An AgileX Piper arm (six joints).
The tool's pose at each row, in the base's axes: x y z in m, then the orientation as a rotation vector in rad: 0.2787 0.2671 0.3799 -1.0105 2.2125 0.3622; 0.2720 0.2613 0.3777 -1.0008 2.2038 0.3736; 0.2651 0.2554 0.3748 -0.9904 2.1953 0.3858; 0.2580 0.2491 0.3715 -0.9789 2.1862 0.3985; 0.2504 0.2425 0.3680 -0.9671 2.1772 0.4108; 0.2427 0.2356 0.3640 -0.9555 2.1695 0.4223; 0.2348 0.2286 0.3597 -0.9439 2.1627 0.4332; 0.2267 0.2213 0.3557 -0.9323 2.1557 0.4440; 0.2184 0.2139 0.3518 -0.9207 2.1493 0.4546
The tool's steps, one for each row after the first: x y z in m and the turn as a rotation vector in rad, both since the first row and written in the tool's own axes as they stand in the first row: 0.0079 0.0012 -0.0043 -0.0028 -0.0134 0.0056; 0.0165 0.0026 -0.0083 -0.0059 -0.0270 0.0119; 0.0257 0.0038 -0.0122 -0.0090 -0.0416 0.0188; 0.0354 0.0052 -0.0164 -0.0117 -0.0562 0.0259; 0.0456 0.0065 -0.0204 -0.0143 -0.0693 0.0333; 0.0562 0.0079 -0.0243 -0.0166 -0.0815 0.0408; 0.0669 0.0092 -0.0287 -0.0188 -0.0938 0.0483; 0.0777 0.0107 -0.0333 -0.0211 -0.1055 0.0560
